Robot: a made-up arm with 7 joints. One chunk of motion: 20 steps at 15 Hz.
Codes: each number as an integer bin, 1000 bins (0 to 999) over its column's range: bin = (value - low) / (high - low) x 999, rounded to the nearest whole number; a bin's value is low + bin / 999 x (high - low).
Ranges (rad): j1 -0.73..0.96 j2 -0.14..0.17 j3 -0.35..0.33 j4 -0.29..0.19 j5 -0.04..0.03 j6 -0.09..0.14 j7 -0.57..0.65
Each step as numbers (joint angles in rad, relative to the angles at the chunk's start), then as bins.
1 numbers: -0.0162 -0.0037 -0.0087 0.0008 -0.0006 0.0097 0.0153
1 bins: 422 439 501 605 562 433 479
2 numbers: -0.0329 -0.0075 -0.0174 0.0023 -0.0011 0.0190 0.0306
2 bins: 412 427 489 608 555 473 492
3 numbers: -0.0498 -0.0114 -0.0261 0.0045 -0.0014 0.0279 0.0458
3 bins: 402 414 476 613 551 512 504
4 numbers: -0.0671 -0.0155 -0.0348 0.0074 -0.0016 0.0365 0.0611
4 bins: 392 401 463 619 548 549 517
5 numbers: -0.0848 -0.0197 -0.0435 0.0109 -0.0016 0.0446 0.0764
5 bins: 381 388 450 626 548 585 529
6 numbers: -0.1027 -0.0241 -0.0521 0.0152 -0.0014 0.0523 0.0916
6 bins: 371 373 438 635 551 618 542
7 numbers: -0.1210 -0.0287 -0.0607 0.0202 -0.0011 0.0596 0.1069
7 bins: 360 359 425 646 555 650 554
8 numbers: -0.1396 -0.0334 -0.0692 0.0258 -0.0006 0.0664 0.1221
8 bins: 349 344 413 657 562 679 567
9 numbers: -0.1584 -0.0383 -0.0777 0.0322 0.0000 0.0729 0.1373
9 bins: 338 328 400 671 571 708 579
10 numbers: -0.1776 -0.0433 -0.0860 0.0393 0.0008 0.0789 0.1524
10 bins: 327 312 388 685 582 734 592
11 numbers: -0.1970 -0.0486 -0.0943 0.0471 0.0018 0.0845 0.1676
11 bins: 315 295 376 702 597 758 604
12 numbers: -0.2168 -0.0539 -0.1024 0.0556 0.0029 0.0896 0.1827
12 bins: 303 277 364 719 612 780 616
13 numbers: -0.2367 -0.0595 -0.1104 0.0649 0.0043 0.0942 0.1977
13 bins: 292 259 352 739 632 800 629
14 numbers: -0.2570 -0.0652 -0.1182 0.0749 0.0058 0.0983 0.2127
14 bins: 280 241 341 759 654 818 641
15 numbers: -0.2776 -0.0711 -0.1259 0.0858 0.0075 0.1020 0.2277
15 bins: 267 222 329 782 678 834 653
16 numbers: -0.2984 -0.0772 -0.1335 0.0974 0.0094 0.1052 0.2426
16 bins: 255 202 318 806 705 848 665
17 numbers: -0.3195 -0.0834 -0.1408 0.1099 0.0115 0.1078 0.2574
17 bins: 243 182 307 832 735 859 678
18 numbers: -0.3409 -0.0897 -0.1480 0.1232 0.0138 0.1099 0.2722
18 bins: 230 162 297 860 768 868 690
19 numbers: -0.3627 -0.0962 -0.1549 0.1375 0.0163 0.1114 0.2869
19 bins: 217 141 287 890 803 875 702
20 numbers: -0.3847 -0.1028 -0.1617 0.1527 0.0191 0.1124 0.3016
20 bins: 204 120 277 921 843 879 714
